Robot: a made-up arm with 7 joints. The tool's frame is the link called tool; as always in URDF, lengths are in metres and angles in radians. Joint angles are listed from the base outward. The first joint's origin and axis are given. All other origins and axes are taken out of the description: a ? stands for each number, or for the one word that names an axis. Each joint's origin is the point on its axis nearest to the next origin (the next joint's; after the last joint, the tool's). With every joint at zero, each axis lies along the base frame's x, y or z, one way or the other. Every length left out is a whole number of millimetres.
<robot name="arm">
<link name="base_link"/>
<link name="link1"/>
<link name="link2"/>
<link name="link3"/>
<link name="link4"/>
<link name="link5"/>
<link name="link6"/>
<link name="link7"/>
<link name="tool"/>
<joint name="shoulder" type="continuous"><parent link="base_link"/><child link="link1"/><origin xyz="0.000 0.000 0.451" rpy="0.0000 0.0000 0.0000"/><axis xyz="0 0 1"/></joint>
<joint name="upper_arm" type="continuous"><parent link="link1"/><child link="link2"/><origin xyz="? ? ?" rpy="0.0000 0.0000 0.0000"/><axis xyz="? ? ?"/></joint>
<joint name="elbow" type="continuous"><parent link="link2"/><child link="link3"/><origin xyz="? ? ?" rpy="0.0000 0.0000 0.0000"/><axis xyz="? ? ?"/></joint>
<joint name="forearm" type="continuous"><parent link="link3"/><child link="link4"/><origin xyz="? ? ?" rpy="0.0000 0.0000 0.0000"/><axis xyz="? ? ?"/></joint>
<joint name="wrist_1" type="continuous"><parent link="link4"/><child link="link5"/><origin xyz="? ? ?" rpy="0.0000 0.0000 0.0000"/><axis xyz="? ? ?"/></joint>
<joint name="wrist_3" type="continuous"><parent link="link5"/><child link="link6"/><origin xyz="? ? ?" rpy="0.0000 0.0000 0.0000"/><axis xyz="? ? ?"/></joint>
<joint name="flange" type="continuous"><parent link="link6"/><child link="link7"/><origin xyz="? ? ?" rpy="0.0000 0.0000 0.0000"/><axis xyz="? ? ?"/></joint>
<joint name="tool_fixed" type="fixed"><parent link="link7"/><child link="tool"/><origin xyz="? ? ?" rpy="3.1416 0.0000 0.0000"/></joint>
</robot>
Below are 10 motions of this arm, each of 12 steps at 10 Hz.
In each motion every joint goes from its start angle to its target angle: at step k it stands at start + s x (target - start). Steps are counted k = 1, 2, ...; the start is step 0. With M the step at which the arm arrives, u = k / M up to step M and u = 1 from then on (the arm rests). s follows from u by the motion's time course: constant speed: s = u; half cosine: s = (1 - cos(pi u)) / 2; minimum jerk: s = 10 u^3 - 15 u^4 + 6 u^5.
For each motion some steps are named. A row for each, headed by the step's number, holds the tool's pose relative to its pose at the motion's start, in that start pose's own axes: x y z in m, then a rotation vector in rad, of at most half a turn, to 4 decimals.
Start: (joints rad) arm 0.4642 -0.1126 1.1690 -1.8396 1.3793 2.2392 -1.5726
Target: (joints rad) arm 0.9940 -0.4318 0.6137 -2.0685 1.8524 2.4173 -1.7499
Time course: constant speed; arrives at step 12
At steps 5, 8, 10, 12:
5: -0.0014 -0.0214 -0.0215 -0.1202 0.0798 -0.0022
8: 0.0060 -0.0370 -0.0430 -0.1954 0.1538 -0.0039
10: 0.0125 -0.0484 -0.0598 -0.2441 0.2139 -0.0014
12: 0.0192 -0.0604 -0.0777 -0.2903 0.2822 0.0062

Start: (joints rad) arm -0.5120 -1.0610 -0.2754 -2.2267 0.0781 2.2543 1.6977
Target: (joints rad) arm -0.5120 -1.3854 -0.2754 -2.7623 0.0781 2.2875 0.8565
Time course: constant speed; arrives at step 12
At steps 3, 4, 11, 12:
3: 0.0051 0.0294 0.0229 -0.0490 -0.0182 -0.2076
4: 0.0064 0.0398 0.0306 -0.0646 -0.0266 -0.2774
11: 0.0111 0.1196 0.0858 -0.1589 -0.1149 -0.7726
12: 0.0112 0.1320 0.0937 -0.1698 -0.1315 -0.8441

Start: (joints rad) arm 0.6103 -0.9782 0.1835 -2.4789 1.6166 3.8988 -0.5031
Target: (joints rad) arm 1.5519 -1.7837 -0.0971 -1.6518 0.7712 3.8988 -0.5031
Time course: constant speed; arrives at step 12
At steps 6, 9, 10, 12:
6: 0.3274 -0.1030 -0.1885 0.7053 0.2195 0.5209
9: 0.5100 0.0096 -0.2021 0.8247 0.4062 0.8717
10: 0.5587 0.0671 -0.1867 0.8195 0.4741 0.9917
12: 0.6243 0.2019 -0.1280 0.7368 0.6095 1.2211

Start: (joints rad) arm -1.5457 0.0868 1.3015 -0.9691 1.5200 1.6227 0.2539
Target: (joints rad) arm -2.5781 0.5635 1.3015 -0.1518 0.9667 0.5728 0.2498
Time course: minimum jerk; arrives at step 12
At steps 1, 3, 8, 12:
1: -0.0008 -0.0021 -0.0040 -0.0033 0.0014 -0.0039
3: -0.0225 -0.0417 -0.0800 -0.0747 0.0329 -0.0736
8: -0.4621 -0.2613 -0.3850 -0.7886 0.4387 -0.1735
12: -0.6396 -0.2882 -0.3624 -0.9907 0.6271 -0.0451

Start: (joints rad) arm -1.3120 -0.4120 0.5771 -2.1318 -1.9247 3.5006 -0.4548
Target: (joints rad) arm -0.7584 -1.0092 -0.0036 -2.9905 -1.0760 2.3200 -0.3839
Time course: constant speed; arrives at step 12
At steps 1, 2, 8, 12:
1: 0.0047 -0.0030 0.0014 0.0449 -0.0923 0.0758
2: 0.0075 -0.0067 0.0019 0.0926 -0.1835 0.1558
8: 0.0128 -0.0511 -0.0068 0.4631 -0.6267 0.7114
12: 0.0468 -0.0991 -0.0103 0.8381 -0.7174 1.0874

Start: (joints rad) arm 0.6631 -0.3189 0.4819 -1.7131 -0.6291 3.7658 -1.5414
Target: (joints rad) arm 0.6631 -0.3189 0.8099 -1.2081 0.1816 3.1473 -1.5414
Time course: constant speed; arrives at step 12
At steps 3, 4, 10, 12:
3: -0.0115 0.0763 0.0306 0.0009 -0.0957 0.1708
4: -0.0160 0.1017 0.0379 0.0011 -0.1165 0.2359
10: -0.0490 0.2456 0.0529 0.0025 -0.1064 0.6799
12: -0.0610 0.2883 0.0489 0.0023 -0.0482 0.8361

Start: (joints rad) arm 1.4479 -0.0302 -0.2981 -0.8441 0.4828 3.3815 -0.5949
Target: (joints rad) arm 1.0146 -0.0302 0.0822 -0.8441 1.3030 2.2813 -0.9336
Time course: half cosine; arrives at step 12
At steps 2, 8, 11, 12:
2: -0.0031 0.0050 0.0074 0.0313 -0.0665 0.0279
8: -0.0636 0.0244 0.0703 0.5771 -0.5252 0.3503
11: -0.0854 0.0143 0.0843 0.8339 -0.5649 0.4635
12: -0.0868 0.0132 0.0852 0.8535 -0.5651 0.4716

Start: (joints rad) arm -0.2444 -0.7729 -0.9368 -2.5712 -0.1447 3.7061 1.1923
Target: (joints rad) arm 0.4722 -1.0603 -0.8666 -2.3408 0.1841 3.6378 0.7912
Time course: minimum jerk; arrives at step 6
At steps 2, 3, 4, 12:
2: -0.0559 -0.0318 0.0114 0.0489 -0.1071 0.0287
3: -0.1282 -0.0747 0.0142 0.1052 -0.2526 0.0888
4: -0.1917 -0.1149 0.0057 0.1453 -0.3957 0.1693
12: -0.2313 -0.1416 -0.0048 0.1628 -0.4981 0.2379

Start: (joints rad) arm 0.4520 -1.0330 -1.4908 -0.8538 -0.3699 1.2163 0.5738
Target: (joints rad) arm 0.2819 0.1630 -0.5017 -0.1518 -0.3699 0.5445 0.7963
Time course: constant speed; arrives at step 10
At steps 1, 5, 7, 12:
1: -0.0893 -0.0629 -0.0653 -0.0287 0.0791 -0.0718
5: -0.4943 -0.2555 -0.1329 -0.2015 0.2926 -0.3828
7: -0.6747 -0.3052 -0.0742 -0.3309 0.3325 -0.5374
12: -0.8694 -0.3295 0.0729 -0.5854 0.3067 -0.7378

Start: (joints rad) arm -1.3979 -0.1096 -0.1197 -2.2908 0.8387 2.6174 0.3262
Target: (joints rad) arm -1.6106 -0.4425 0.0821 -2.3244 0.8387 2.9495 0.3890
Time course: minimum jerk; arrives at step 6
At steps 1, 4, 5, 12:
1: -0.0003 -0.0039 -0.0068 0.0129 0.0155 -0.0012
4: -0.0238 -0.0699 -0.1581 0.2838 0.3622 -0.0304
5: -0.0345 -0.0805 -0.1929 0.3455 0.4461 -0.0392
12: -0.0370 -0.0825 -0.1999 0.3580 0.4634 -0.0412

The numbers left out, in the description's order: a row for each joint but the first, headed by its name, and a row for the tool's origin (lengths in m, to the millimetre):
upper_arm: xyz 0.000 0.000 0.000, axis 0 1 0
elbow: xyz 0.000 0.000 0.199, axis 0 0 1
forearm: xyz 0.101 0.000 0.000, axis 0 -1 0
wrist_1: xyz -0.110 0.000 0.513, axis 0 0 1
wrist_3: xyz 0.000 0.000 0.000, axis 0 -1 0
flange: xyz 0.101 0.000 0.000, axis 0 0 -1
tool: xyz 0.000 0.000 0.000

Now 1 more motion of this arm.
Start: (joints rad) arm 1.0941 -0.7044 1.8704 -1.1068 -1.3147 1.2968 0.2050
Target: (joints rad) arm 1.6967 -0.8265 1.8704 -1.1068 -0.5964 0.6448 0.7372
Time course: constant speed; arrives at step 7
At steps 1, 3, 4, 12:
1: -0.0250 0.0242 -0.0502 0.0992 -0.0335 0.0669
3: -0.0902 0.0712 -0.1431 0.2759 -0.1098 0.1515
4: -0.1302 0.0940 -0.1853 0.3496 -0.1495 0.1706
12: -0.2777 0.1590 -0.2911 0.4937 -0.2523 0.1519

